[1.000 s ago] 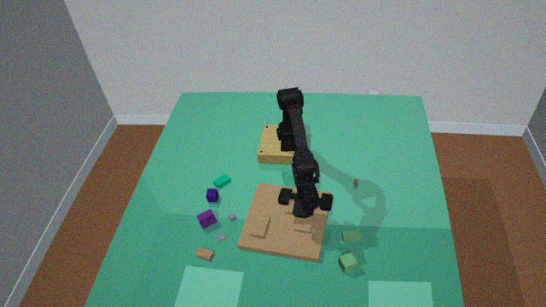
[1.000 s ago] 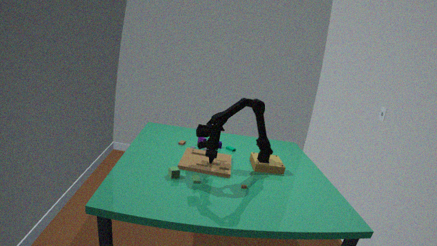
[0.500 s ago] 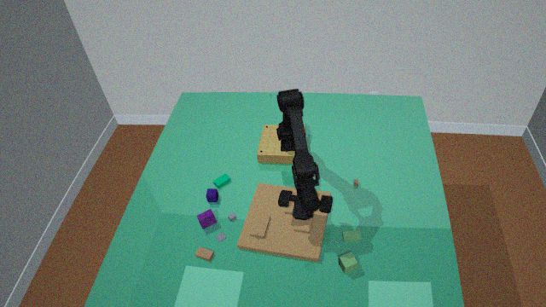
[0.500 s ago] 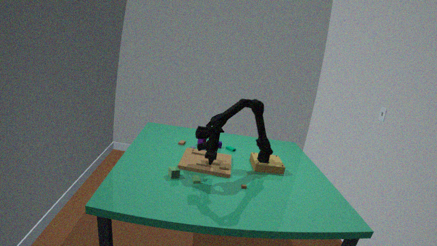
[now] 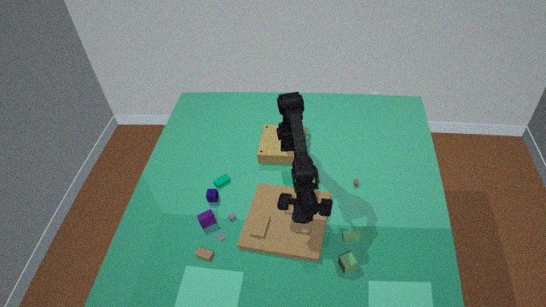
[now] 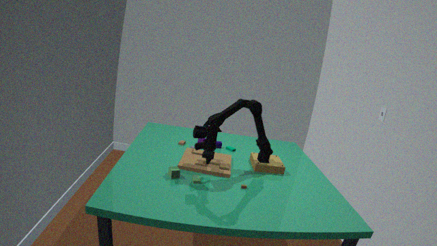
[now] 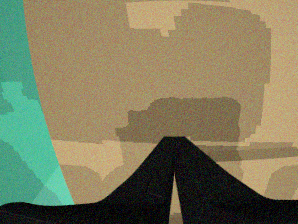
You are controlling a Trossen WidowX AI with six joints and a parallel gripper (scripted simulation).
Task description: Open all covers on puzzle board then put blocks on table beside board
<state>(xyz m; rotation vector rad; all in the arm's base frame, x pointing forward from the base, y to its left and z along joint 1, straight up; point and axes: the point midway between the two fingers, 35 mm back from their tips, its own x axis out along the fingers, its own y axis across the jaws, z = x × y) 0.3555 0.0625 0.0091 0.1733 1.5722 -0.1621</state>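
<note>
My gripper tip is 7 cm to the left of the tan puzzle board, 2 cm past it and 1 cm above it. Round my gripper tip: teal block (34 cm to the right, 21 cm behind, 2 cm below); then orange block (36 cm to the right, 14 cm ahead, 2 cm below); then purple cube (37 cm to the right, 12 cm behind, 1 cm below).
</note>
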